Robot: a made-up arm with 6 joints.
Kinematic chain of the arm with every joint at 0, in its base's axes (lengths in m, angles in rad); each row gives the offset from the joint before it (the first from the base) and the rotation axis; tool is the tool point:
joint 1: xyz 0 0 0.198 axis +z
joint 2: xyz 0 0.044 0 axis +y
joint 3: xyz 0 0 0.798 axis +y
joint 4: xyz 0 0 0.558 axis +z
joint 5: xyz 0 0 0 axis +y
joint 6: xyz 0 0 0.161 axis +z
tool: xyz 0 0 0
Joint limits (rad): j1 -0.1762..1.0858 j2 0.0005..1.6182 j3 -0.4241..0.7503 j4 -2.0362..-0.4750 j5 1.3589..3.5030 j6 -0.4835..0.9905
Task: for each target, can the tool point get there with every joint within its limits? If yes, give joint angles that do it. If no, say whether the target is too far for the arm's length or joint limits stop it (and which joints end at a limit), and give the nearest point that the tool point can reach.
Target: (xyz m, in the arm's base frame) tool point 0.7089 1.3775 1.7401
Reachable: no: too far | nearest point 0.4894 0.8686 1.1901 | short by 0.781 m
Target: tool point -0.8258 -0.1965 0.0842
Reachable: no: joint limits stop it (at a limit: joint 2, joint 3, joint 4, joint 5) | nearest point -0.2183 -0.0520 1.3466 | short by 1.408 m
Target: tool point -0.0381 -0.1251 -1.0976
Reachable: no: joint limits stop it (at a limit: joint 1, joint 2, joint 3, joint 4) | nearest point 1.0460 -0.2153 -0.3193 | short by 1.338 m
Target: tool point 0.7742 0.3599 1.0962
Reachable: yes | joints 0.4958 0.7412 -0.0589 -1.1059 2.4133 0.7978
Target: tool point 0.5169 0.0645 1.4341
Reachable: yes | joints 0.3150 0.4377 -0.2442 -1.1082 1.7013 0.1831
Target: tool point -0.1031 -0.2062 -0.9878
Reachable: no: joint limits stop it (at a limit: joint 1, joint 2, joint 3, joint 4) | nearest point 1.0393 -0.2130 -0.3089 | short by 1.329 m
